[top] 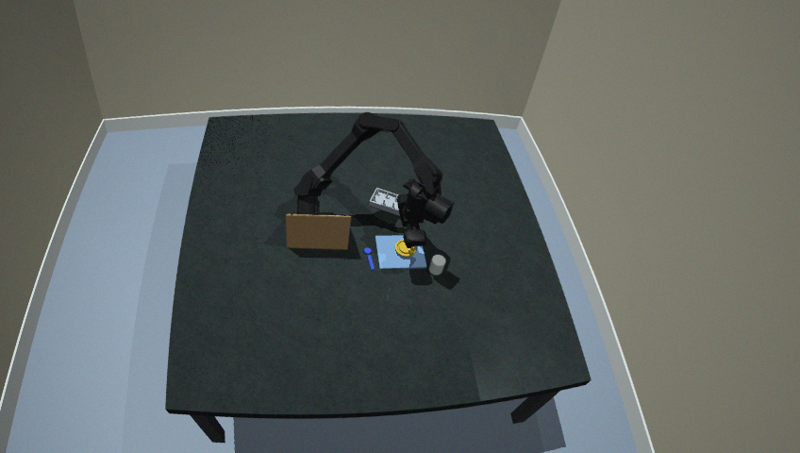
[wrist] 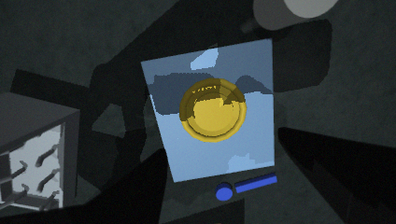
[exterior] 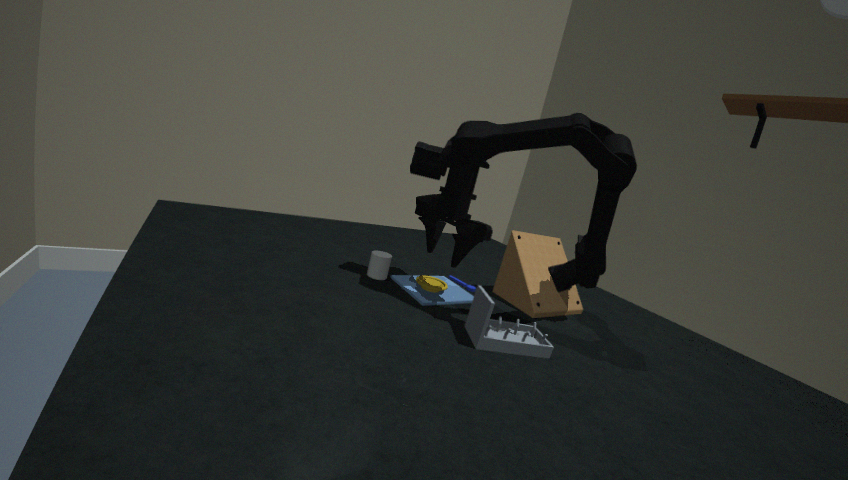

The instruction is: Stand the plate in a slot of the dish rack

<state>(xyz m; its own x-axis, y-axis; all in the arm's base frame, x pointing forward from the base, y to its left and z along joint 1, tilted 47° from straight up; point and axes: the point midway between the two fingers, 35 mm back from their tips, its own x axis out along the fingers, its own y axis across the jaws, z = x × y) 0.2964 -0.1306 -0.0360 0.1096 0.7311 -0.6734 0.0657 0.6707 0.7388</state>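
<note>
Now: the yellow plate 6 cm below my gripper tip and 1 cm ahead of it. From my gripper tip the other things lie so: white cup: 9 cm ahead, 8 cm to the right, 5 cm below; blue spoon: 11 cm behind, 7 cm below, 2 cm to the right; light blue mat: 7 cm below, 1 cm behind.
</note>
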